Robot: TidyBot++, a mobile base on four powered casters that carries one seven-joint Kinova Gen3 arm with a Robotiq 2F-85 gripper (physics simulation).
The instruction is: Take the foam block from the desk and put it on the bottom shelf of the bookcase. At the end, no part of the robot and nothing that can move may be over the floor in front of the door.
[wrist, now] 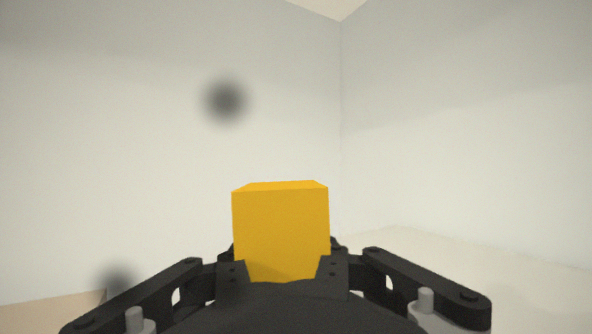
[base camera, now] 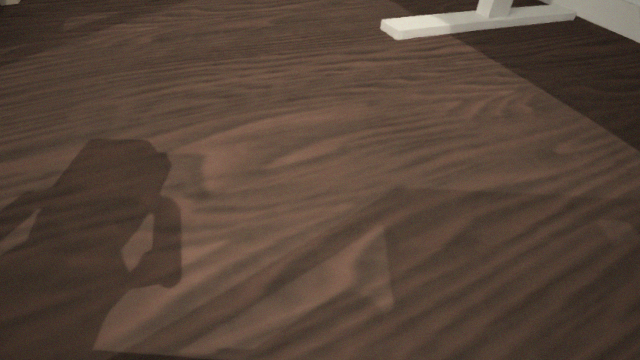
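Note:
The yellow foam block is held upright between the fingers in the wrist view. My gripper is shut on it, with the dark finger pads against its two sides near the lower end. Behind the block are pale walls that meet in a corner, and the block is clear of them in the picture. I cannot make out the bookcase's bottom shelf or the door in either view. The gripper itself does not show in the base camera view.
A white T-shaped leg foot stands on the dark wood floor at the upper right. The arm's shadow falls on the floor at left. A pale flat surface lies at lower right, and a tan surface at lower left.

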